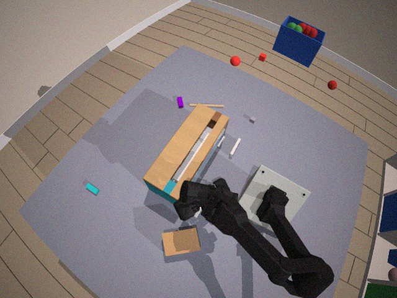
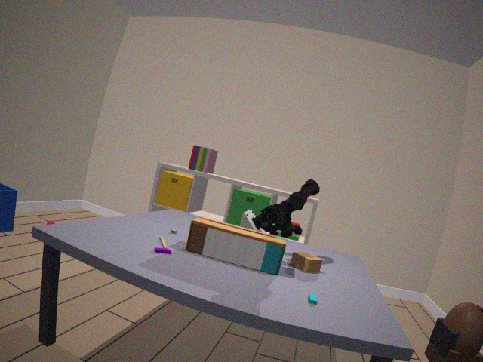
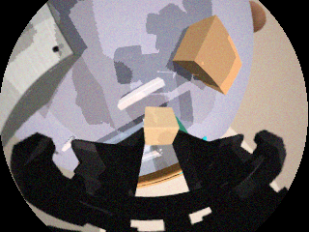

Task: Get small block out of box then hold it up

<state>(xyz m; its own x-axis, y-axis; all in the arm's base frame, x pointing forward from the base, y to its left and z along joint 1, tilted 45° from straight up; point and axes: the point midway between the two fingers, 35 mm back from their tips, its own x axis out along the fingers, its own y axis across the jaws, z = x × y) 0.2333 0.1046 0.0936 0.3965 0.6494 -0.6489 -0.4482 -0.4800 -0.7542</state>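
My gripper tip is 10 mm past the small tan block, 10 mm to the right of it and 10 mm below it. Round my gripper tip: long box (70 mm ahead, 150 mm to the right, 10 mm below); tan box (40 mm behind, 150 mm to the left, 50 mm below); cyan block (380 mm ahead, 180 mm to the left, 70 mm below).
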